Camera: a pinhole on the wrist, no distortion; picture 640 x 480 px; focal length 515.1 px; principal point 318.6 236.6 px. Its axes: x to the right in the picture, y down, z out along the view. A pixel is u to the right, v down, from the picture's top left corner.
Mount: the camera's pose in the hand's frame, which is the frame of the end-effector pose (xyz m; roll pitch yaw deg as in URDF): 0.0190 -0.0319 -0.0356 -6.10 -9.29 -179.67
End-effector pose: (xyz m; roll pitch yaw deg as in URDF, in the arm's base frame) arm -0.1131 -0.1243 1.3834 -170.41 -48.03 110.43
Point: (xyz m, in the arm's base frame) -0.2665 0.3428 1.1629
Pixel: 263 51
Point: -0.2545 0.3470 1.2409
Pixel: 190 36
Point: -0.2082 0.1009 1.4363
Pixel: outside the picture
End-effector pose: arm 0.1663 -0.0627 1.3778 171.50 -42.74 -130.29
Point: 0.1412 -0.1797 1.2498
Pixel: 481 315
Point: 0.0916 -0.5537 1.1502
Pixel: outside the picture
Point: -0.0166 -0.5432 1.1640
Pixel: 214 385
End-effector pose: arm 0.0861 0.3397 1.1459 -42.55 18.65 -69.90
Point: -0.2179 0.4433 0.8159
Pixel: behind the camera
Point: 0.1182 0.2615 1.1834
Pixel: 122 229
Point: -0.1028 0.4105 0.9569
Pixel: behind the camera
